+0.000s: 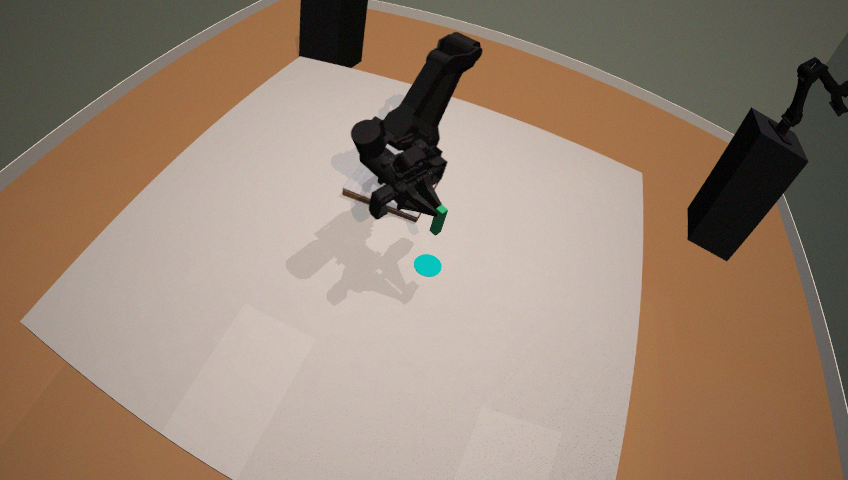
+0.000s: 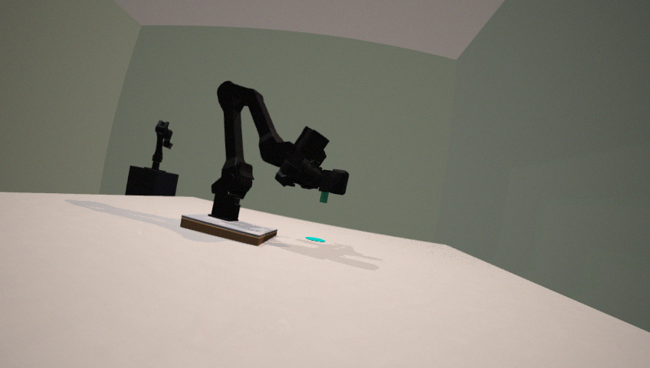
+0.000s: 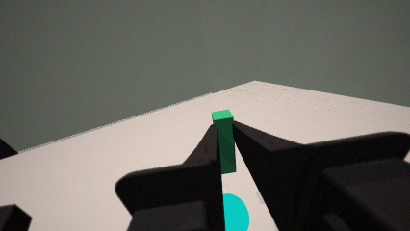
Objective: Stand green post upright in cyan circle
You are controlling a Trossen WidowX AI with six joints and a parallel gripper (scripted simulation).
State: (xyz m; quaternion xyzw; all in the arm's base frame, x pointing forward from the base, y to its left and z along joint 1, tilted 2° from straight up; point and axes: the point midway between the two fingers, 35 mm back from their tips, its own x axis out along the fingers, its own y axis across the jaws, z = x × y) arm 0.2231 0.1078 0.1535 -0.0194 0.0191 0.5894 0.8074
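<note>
The green post is 20 mm below my gripper tip. The rest, counted from my gripper tip: cyan circle (170 mm below).
</note>
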